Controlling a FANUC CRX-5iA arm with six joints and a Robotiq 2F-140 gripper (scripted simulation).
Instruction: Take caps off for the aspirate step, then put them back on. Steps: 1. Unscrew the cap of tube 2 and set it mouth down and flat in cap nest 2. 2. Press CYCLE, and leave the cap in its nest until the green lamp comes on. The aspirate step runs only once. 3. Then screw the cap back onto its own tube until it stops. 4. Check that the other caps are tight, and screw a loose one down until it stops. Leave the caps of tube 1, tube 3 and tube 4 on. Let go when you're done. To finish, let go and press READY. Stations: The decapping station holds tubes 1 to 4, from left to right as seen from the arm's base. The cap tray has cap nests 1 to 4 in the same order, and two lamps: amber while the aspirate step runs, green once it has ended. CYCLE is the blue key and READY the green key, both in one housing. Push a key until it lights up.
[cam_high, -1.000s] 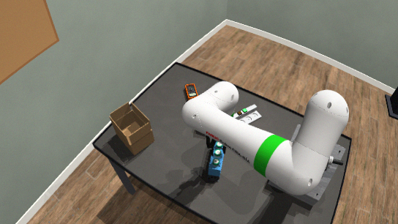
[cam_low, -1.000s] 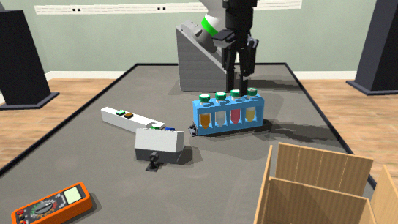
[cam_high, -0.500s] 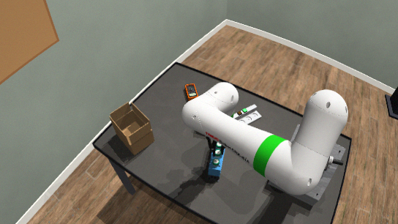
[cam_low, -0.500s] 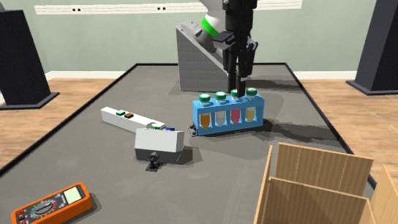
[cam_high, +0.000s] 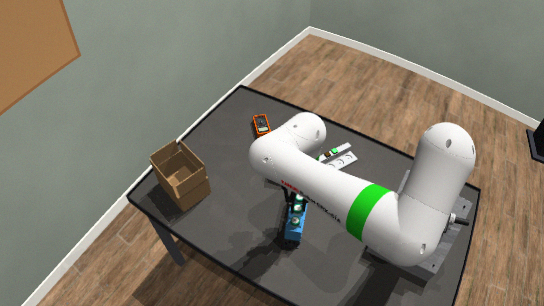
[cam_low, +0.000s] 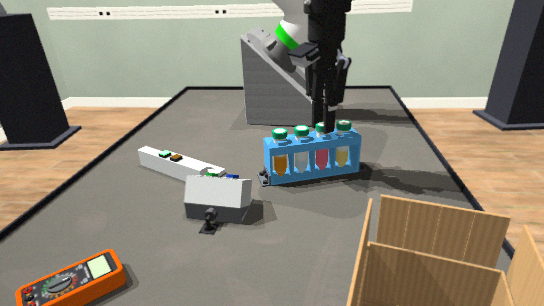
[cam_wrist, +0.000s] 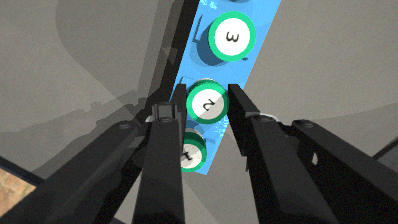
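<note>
My hand is 3 cm above the cap 2. The rest, counted from my hand: cap 1: 1 cm behind, 5 cm to the left, 3 cm below; then cap 4: 2 cm ahead, 10 cm to the right, 3 cm below; then cap 3: 1 cm ahead, 5 cm to the right, 3 cm below.
</note>
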